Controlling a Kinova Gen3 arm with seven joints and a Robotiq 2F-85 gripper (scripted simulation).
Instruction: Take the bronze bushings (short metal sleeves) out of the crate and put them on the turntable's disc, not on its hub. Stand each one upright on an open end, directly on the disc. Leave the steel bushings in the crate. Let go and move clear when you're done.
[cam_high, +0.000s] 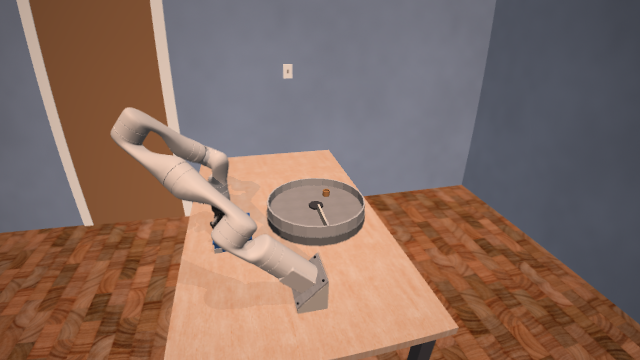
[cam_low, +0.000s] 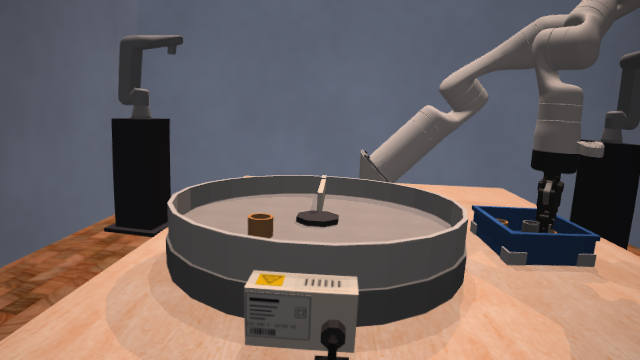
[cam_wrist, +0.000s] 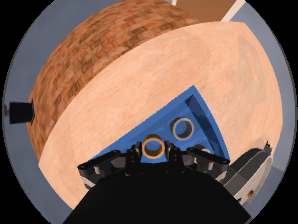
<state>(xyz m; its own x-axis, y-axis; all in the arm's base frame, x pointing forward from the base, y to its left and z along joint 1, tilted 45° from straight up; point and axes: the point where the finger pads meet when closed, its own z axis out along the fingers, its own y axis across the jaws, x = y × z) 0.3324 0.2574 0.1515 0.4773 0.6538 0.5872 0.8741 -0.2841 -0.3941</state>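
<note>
My gripper is now 3 cm to the left of the blue crate. From my hand the other things lie so: grey turntable disc (12 cm ahead, 38 cm to the right, 2 cm above).
</note>
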